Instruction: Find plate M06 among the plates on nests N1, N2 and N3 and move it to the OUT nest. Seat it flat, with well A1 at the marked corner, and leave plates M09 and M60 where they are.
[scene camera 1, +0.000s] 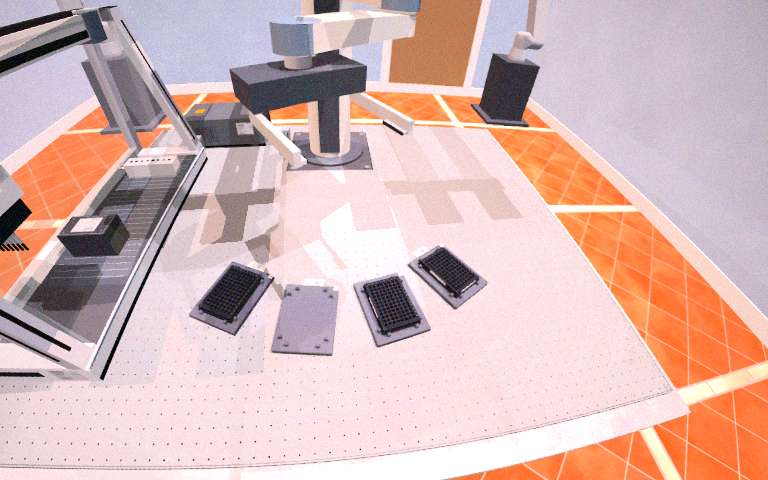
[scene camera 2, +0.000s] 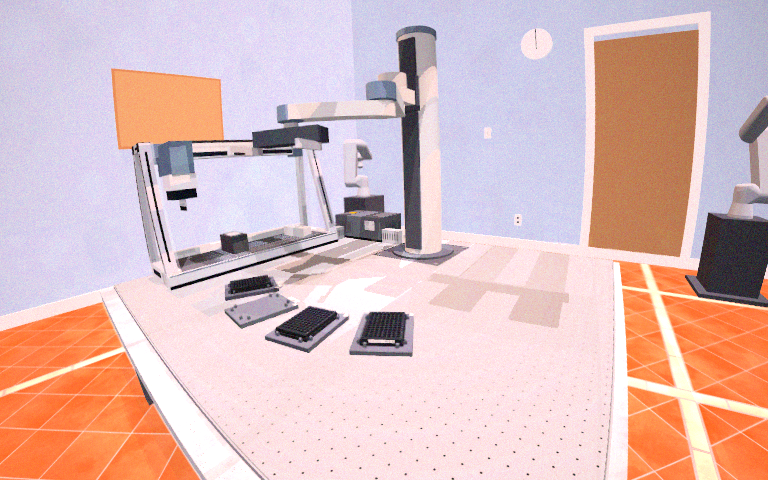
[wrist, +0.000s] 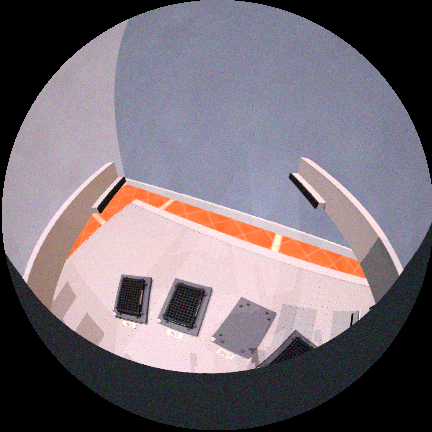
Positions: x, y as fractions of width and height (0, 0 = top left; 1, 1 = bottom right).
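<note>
Scene camera 1 shows the gripper (scene camera 1: 0.47, 0.29), which holds nothing, along with a nest labelled OUT (scene camera 1: 0.40, 0.68) and a nest labelled N1 (scene camera 1: 0.59, 0.63). In scene camera 2 the nest labelled OUT (scene camera 2: 0.33, 0.65) appears again, as does the nest labelled N1 (scene camera 2: 0.53, 0.73). The wrist view takes in a nest N2 (wrist: 0.45, 0.77), the nest labelled OUT (wrist: 0.56, 0.77) and the gripper (wrist: 0.48, 0.38).
</note>
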